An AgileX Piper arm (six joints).
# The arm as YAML. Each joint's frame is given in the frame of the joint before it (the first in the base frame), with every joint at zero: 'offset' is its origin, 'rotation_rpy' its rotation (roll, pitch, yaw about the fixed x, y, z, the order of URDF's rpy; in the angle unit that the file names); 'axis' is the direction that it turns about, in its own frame. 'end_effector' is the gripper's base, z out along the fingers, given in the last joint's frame.
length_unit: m
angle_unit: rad
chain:
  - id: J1
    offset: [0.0, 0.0, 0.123]
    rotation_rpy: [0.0, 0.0, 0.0]
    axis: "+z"
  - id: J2
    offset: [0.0, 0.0, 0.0]
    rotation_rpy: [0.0, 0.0, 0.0]
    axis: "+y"
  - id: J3
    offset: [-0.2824, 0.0, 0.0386]
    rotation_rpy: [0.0, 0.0, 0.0]
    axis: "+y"
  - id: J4
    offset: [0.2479, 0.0, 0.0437]
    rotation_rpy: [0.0, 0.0, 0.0]
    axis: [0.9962, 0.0, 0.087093]
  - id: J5
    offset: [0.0, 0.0, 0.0]
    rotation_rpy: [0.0, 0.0, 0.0]
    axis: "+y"
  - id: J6
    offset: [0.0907, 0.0, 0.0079]
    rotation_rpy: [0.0, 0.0, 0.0]
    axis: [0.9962, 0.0, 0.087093]
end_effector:
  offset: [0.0, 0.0, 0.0]
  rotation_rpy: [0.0, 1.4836, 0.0]
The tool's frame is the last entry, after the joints.
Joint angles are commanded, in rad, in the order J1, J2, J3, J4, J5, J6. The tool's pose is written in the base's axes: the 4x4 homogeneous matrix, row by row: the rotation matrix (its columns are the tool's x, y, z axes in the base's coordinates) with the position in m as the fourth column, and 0 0 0 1 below. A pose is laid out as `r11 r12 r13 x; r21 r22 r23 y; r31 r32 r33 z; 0 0 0 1`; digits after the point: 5 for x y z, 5 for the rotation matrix.
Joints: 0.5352, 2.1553, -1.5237, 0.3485, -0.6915, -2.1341
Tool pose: 0.26996 0.18534 0.94486 0.44204; -0.92708 -0.21502 0.30706 0.23906; 0.26007 -0.95886 0.11378 0.23645; 0 0 0 1
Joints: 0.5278, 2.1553, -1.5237, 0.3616, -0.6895, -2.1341
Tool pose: 0.25923 0.17528 0.94978 0.44404; -0.93298 -0.20880 0.29318 0.23515; 0.24971 -0.96212 0.10940 0.23605; 0 0 0 1
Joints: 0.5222, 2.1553, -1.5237, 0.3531, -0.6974, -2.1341
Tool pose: 0.25318 0.18487 0.94959 0.44519; -0.93292 -0.21312 0.29023 0.23288; 0.25603 -0.95938 0.11851 0.23688; 0 0 0 1
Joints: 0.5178, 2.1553, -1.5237, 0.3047, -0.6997, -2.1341
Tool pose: 0.26549 0.21103 0.94073 0.44529; -0.91804 -0.24269 0.31353 0.23342; 0.29447 -0.94687 0.12931 0.23786; 0 0 0 1
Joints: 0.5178, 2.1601, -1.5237, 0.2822, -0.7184, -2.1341
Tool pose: 0.26521 0.23380 0.93541 0.44523; -0.91233 -0.25305 0.32191 0.23442; 0.31197 -0.93878 0.14619 0.23741; 0 0 0 1
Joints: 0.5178, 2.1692, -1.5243, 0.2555, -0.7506, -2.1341
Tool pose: 0.26071 0.26639 0.92794 0.44539; -0.90653 -0.26301 0.33020 0.23566; 0.33202 -0.92729 0.17292 0.23621; 0 0 0 1
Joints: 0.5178, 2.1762, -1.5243, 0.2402, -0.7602, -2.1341
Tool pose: 0.26321 0.27639 0.92430 0.44565; -0.90113 -0.27170 0.33786 0.23669; 0.34451 -0.92184 0.17755 0.23372; 0 0 0 1
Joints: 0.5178, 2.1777, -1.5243, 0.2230, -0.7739, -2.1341
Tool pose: 0.26269 0.29500 0.91868 0.44526; -0.89652 -0.27737 0.34542 0.23745; 0.35672 -0.91435 0.19161 0.23437; 0 0 0 1
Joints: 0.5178, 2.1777, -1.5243, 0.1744, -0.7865, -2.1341
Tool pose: 0.27209 0.33058 0.90370 0.44389; -0.87861 -0.29765 0.37342 0.24000; 0.39243 -0.89561 0.20947 0.23600; 0 0 0 1
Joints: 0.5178, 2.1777, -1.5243, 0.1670, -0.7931, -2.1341
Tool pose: 0.27118 0.33956 0.90064 0.44362; -0.87671 -0.29908 0.37673 0.24030; 0.39728 -0.89177 0.21660 0.23665; 0 0 0 1
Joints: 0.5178, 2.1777, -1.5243, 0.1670, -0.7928, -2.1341
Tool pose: 0.27132 0.33934 0.90069 0.44362; -0.87665 -0.29917 0.37679 0.24030; 0.39732 -0.89182 0.21631 0.23662; 0 0 0 1
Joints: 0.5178, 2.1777, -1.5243, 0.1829, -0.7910, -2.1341
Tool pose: 0.26728 0.32950 0.90553 0.44406; -0.88316 -0.29216 0.36699 0.23941; 0.38548 -0.89782 0.21291 0.23631; 0 0 0 1
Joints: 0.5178, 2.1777, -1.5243, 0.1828, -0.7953, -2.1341
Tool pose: 0.26524 0.33284 0.90491 0.44400; -0.88396 -0.29087 0.36608 0.23933; 0.38506 -0.89700 0.21707 0.23669; 0 0 0 1
